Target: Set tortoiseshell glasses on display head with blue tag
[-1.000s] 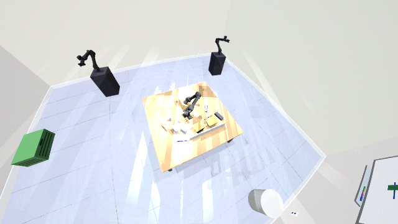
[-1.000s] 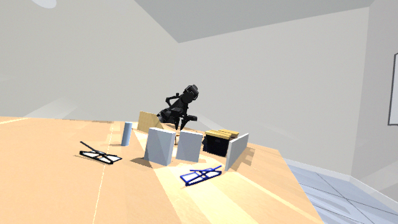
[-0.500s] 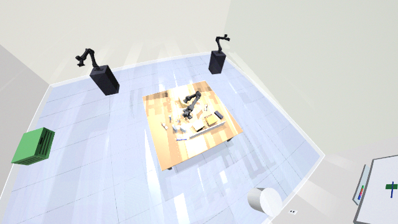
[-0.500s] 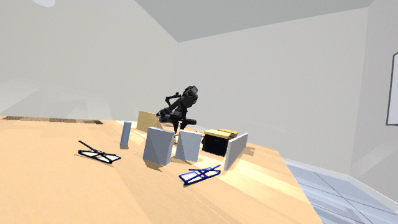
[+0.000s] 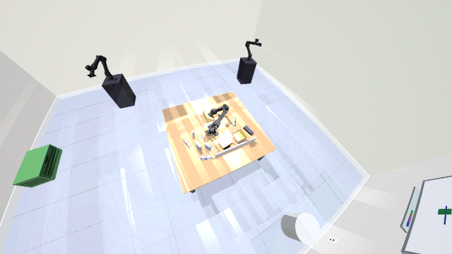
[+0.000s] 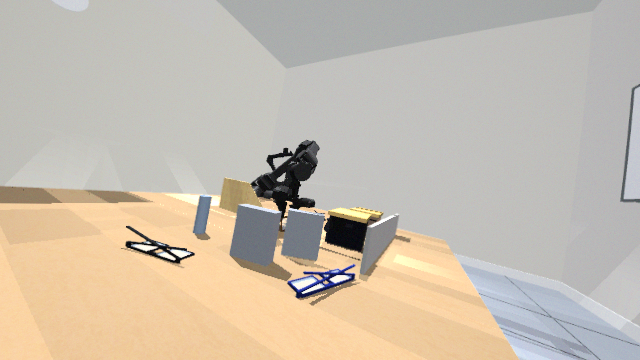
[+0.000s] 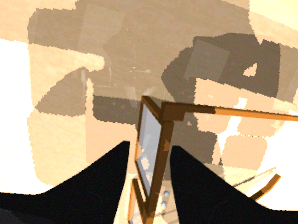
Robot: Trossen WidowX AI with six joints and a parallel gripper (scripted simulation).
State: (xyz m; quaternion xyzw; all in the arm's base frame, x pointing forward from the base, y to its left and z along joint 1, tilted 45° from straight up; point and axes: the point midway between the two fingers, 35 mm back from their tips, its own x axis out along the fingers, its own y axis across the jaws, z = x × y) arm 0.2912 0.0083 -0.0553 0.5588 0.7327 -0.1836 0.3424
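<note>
The pale blue cylinder lies 260 mm to the right of my gripper tip, 60 mm behind it and 20 mm above it. Round my gripper tip: upright panel (300 mm ahead, 230 mm to the left, 30 mm above).
</note>
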